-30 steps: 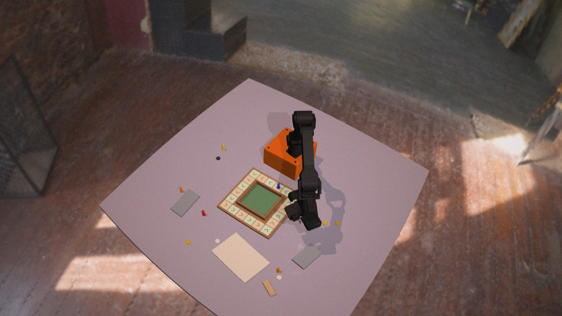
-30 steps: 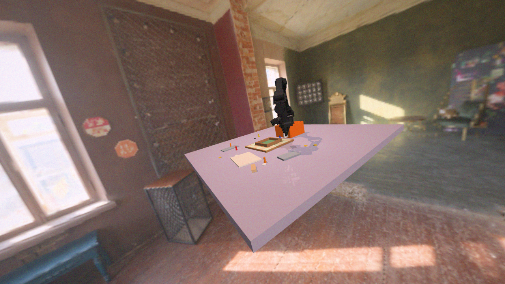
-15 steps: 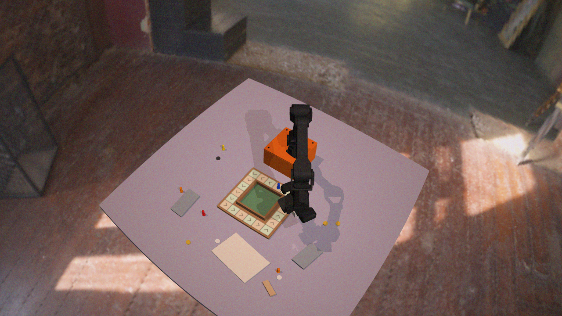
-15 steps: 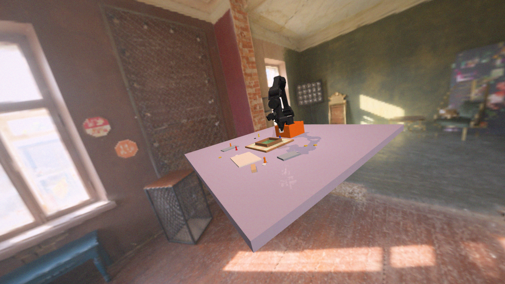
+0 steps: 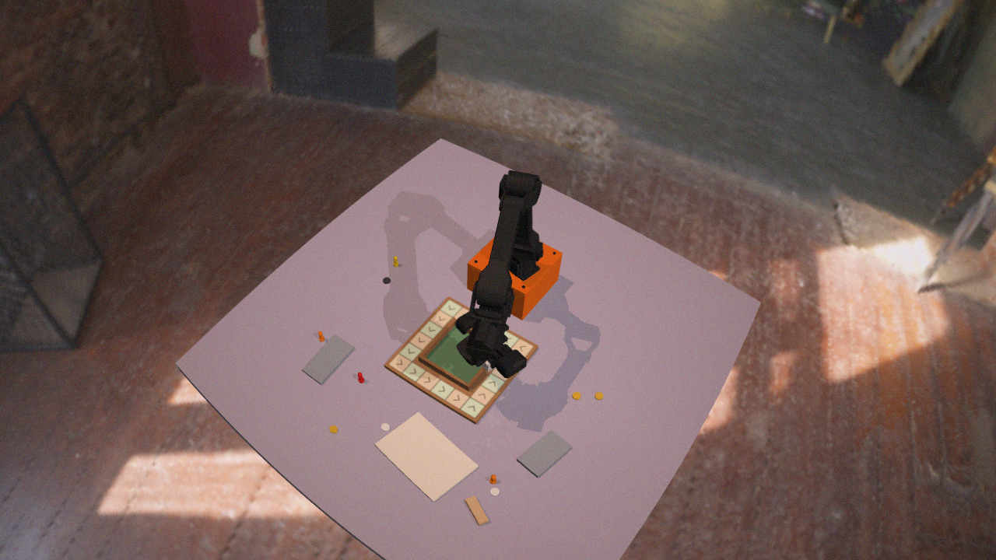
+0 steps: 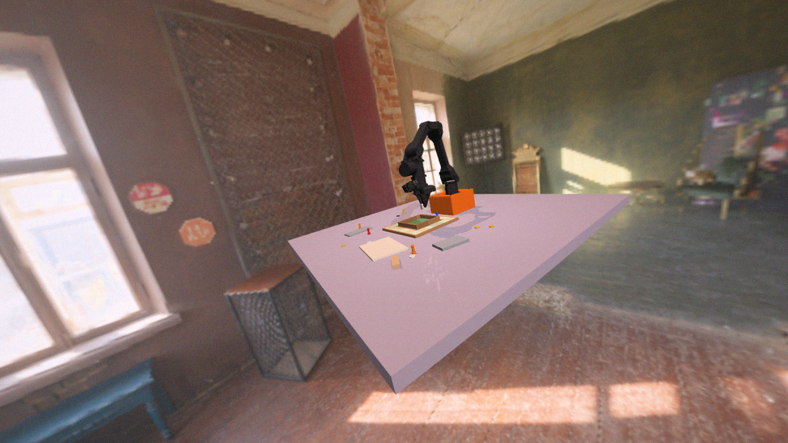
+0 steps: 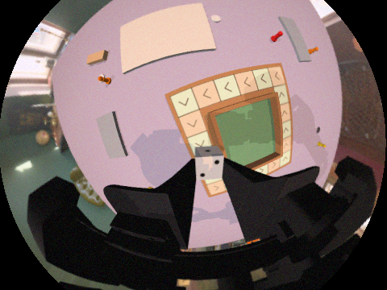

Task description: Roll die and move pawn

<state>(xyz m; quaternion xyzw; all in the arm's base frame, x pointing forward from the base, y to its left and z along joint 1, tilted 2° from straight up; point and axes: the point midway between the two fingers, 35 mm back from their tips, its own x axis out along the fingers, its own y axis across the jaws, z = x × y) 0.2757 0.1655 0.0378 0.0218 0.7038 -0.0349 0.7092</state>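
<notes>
The blue pawn is 120 mm behind my gripper tip, 110 mm to the right of it and 80 mm below it. From my gripper tip the other things lie so: cream card: 250 mm ahead, 110 mm below, 50 mm to the left; then red pawn: 230 mm to the right, 230 mm ahead, 100 mm below; then white die: right at my gripper tip.
</notes>
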